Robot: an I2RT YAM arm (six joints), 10 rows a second.
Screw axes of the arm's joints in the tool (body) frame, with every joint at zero. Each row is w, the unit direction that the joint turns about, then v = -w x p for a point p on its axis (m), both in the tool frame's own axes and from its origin. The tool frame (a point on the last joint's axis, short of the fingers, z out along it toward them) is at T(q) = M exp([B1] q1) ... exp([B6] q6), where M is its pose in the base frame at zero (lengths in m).
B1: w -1 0 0 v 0 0.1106 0
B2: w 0 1 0 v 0.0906 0 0.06
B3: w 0 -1 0 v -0.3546 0 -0.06
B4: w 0 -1 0 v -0.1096 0 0
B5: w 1 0 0 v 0 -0.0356 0
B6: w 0 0 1 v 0 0 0
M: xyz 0.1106 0 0.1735 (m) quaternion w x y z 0.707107 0 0.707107 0
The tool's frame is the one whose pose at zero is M.
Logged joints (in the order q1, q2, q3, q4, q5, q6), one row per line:
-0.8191, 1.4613, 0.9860, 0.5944, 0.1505, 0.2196
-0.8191, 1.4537, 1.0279, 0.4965, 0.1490, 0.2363
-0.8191, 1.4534, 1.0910, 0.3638, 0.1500, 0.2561
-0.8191, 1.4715, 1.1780, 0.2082, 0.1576, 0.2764
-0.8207, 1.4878, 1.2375, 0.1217, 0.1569, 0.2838
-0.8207, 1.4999, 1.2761, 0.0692, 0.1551, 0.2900
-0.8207, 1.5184, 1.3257, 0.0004, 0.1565, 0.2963
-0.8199, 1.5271, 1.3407, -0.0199, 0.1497, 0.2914
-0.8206, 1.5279, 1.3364, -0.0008, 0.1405, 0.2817
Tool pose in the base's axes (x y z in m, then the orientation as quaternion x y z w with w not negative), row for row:
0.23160, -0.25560, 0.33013, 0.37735, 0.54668, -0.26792, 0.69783
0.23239, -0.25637, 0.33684, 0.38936, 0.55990, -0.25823, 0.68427
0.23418, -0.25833, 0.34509, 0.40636, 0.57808, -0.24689, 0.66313
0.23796, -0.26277, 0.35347, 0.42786, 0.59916, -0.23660, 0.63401
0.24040, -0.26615, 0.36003, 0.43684, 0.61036, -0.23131, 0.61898
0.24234, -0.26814, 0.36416, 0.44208, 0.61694, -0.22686, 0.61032
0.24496, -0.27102, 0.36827, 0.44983, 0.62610, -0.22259, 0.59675
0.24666, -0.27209, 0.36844, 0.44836, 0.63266, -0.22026, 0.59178
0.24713, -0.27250, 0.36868, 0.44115, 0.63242, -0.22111, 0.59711
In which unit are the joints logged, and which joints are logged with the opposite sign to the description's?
The joints are logged in radians. Opposite sign: none.
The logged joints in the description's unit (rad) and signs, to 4 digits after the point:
-0.8191, 1.4613, 0.9860, 0.5944, 0.1505, 0.2196
-0.8191, 1.4537, 1.0279, 0.4965, 0.1490, 0.2363
-0.8191, 1.4534, 1.0910, 0.3638, 0.1500, 0.2561
-0.8191, 1.4715, 1.1780, 0.2082, 0.1576, 0.2764
-0.8207, 1.4878, 1.2375, 0.1217, 0.1569, 0.2838
-0.8207, 1.4999, 1.2761, 0.0692, 0.1551, 0.2900
-0.8207, 1.5184, 1.3257, 0.0004, 0.1565, 0.2963
-0.8199, 1.5271, 1.3407, -0.0199, 0.1497, 0.2914
-0.8206, 1.5279, 1.3364, -0.0008, 0.1405, 0.2817

